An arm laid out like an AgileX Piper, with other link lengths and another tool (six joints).
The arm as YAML. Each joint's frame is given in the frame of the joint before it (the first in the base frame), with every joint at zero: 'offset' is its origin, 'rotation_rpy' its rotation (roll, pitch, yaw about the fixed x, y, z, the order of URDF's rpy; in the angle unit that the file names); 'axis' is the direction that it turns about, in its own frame. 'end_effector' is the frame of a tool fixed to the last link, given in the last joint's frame.
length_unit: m
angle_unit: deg
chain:
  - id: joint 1
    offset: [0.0, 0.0, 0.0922]
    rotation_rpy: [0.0, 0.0, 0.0]
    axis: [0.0, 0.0, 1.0]
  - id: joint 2
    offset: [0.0, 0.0, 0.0]
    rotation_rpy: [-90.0, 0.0, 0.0]
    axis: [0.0, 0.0, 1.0]
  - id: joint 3
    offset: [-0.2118, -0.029, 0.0]
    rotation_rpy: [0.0, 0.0, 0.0]
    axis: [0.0, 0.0, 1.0]
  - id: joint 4
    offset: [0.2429, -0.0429, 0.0]
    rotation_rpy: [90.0, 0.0, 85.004]
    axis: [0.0, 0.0, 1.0]
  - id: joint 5
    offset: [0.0, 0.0, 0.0]
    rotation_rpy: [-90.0, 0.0, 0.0]
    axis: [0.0, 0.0, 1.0]
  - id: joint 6
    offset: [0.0, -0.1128, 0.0]
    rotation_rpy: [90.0, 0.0, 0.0]
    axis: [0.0, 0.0, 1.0]
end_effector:
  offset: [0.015, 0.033, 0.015]
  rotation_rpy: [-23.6, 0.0, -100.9]
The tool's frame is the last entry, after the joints.
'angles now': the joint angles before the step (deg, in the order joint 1, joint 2, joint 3, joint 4, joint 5, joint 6). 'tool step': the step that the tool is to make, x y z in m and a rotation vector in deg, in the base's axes. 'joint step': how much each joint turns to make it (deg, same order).
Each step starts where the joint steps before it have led.
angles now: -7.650, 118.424, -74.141, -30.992, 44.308, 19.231
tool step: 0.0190, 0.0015, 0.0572, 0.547, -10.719, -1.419
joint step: 0.002, -8.282, -1.773, 2.109, -0.398, 0.439
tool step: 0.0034, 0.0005, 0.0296, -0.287, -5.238, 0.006
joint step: 0.005, -4.699, 0.008, 0.268, -0.562, 0.138
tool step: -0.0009, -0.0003, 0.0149, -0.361, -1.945, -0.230
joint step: -0.004, -2.425, -0.007, 0.001, 0.519, -0.003
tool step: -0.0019, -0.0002, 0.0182, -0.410, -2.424, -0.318
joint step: 0.001, -2.983, -0.001, -0.003, 0.620, 0.051
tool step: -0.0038, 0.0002, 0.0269, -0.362, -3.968, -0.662
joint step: -0.002, -4.421, 0.008, 0.047, 0.658, 0.432
